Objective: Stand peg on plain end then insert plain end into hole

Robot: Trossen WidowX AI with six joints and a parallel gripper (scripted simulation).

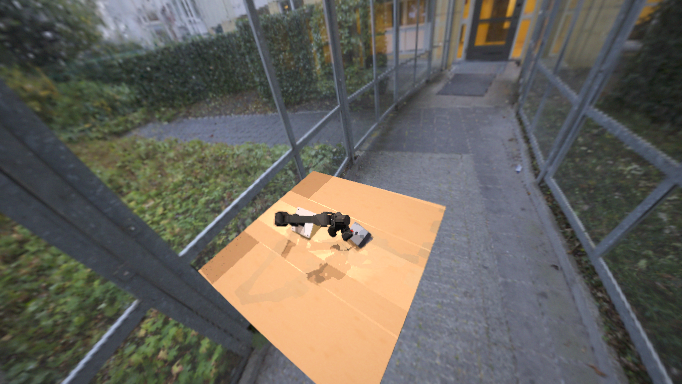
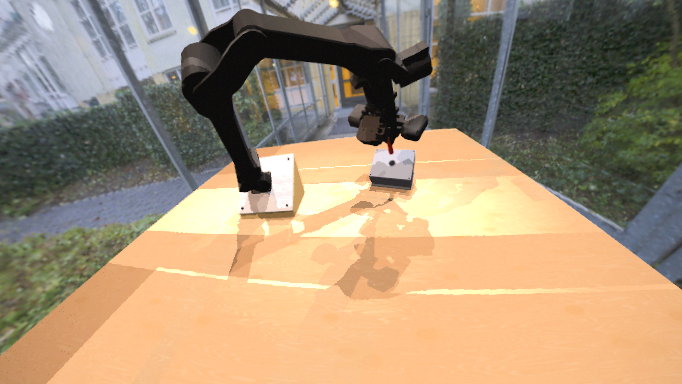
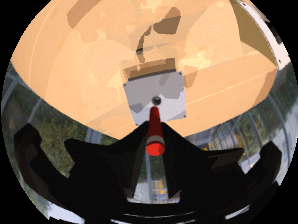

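Now: the sloped panel 110 mm below my gripper tip, 60 mm to the left of it and 20 mm ahead of it. The rest, counted from my gripper tip: red peg: 10 mm to the right, 10 mm above.
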